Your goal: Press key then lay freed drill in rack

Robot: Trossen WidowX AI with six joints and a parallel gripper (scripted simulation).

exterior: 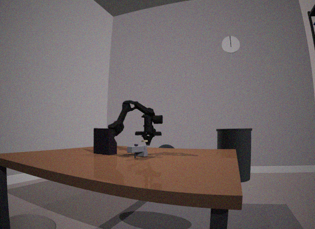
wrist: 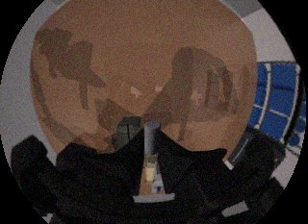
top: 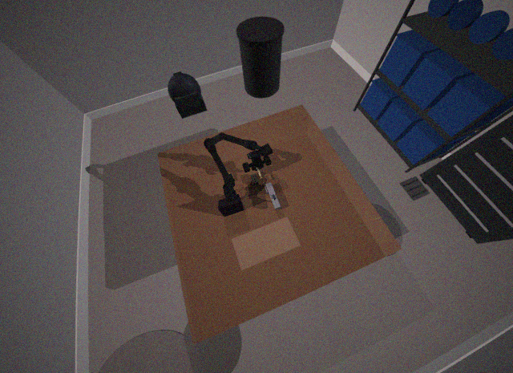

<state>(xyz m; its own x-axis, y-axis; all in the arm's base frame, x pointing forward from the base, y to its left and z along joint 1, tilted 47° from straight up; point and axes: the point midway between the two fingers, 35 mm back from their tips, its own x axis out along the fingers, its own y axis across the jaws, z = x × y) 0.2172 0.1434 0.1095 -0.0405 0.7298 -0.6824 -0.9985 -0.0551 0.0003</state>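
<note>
Now: gripper tip 40 mm to the left of the drill and 30 mm below it. Also, from my gripper tip: thin dark pin 40 mm ahead, 240 mm to the right, 10 mm below; greenish rack 40 mm behind, 40 mm to the right, 40 mm below; light grey block 40 mm ahead, 210 mm to the right, 10 mm below.
</note>
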